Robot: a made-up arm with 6 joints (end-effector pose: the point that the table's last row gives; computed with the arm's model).
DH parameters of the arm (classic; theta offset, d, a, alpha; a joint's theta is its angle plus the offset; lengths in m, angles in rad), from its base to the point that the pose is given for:
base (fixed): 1.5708 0.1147 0 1.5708
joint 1: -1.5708 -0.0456 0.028 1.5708
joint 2: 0 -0.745 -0.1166 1.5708
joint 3: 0 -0.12 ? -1.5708
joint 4: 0 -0.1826 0.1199 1.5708
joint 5: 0 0.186 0.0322 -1.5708
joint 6: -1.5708 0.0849 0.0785 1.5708
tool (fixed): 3.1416 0.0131 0 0
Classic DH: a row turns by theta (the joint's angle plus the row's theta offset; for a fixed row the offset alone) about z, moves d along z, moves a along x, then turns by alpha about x.
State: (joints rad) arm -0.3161 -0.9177 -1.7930 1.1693 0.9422 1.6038
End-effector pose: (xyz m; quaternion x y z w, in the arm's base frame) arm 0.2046 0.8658 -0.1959 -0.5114 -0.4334 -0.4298 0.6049
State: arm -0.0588 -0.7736 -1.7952 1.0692 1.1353 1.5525
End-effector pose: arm 0.1688 0.9122 0.1065 -0.3760 -0.3720 -0.4461 0.7220
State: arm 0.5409 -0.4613 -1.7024 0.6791 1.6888 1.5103
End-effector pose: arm 0.0277 0.6312 0.6969 -0.0385 -0.3702 -0.2976 0.8791
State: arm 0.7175 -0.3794 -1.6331 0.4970 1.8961 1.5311
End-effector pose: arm -0.0138 0.4702 0.7935 0.0388 -0.4403 -0.2031 0.8737
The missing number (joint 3, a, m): -0.0379
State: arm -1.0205 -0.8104 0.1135 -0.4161 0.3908 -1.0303
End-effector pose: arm 0.0202 0.5998 -0.5419 -0.4152 0.7669 -0.4274 0.2386
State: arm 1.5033 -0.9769 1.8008 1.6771 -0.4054 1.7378
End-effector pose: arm 0.1744 0.3946 0.6839 -0.6473 0.7491 -0.0669 0.1243
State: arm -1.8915 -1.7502 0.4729 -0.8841 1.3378 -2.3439
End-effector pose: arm 0.0836 -0.3653 -0.7685 -0.0589 -0.1564 0.2792 0.9456
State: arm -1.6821 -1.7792 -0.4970 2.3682 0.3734 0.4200
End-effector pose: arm -0.0165 -0.5381 -0.6723 -0.8365 -0.4254 0.1786 0.2956
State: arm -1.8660 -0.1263 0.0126 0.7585 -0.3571 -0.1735
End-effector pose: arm -0.0263 -0.4094 -0.6459 -0.6769 -0.0752 0.2220 0.6978
